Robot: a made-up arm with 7 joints. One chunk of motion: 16 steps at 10 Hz.
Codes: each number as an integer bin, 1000 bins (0 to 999) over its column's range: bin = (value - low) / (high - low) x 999, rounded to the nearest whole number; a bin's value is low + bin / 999 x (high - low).
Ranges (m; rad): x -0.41..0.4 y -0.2..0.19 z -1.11..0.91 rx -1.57..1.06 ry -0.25..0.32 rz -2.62..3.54
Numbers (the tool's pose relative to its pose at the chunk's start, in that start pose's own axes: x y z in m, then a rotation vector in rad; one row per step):
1: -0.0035 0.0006 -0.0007 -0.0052 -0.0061 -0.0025
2: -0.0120 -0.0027 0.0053 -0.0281 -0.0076 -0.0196
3: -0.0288 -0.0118 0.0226 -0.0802 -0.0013 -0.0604
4: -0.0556 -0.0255 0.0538 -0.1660 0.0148 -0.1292
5: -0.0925 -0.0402 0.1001 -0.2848 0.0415 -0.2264
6: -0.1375 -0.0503 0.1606 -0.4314 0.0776 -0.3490
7: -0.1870 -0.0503 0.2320 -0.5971 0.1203 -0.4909
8: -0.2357 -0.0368 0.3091 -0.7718 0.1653 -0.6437
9: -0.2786 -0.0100 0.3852 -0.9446 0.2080 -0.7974
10: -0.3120 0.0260 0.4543 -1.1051 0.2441 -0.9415
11: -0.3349 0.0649 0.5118 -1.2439 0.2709 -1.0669
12: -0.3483 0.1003 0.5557 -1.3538 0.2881 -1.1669
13: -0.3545 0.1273 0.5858 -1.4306 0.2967 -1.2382
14: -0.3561 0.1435 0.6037 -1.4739 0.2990 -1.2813
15: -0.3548 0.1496 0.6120 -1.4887 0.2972 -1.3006
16: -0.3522 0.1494 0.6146 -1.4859 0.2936 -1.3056
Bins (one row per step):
1: 501 514 549 594 427 424
2: 491 505 552 586 425 422
3: 470 482 560 566 436 415
4: 437 447 576 533 464 404
5: 392 409 598 488 511 388
6: 336 383 628 432 574 368
7: 275 383 664 370 649 345
8: 215 418 702 303 728 321
9: 162 487 739 238 803 296
10: 121 579 774 177 866 272
11: 93 679 802 124 913 252
12: 76 769 824 82 943 236
13: 68 838 839 53 958 224
14: 66 880 848 37 962 217
15: 68 896 852 31 959 214
16: 71 895 853 32 953 213

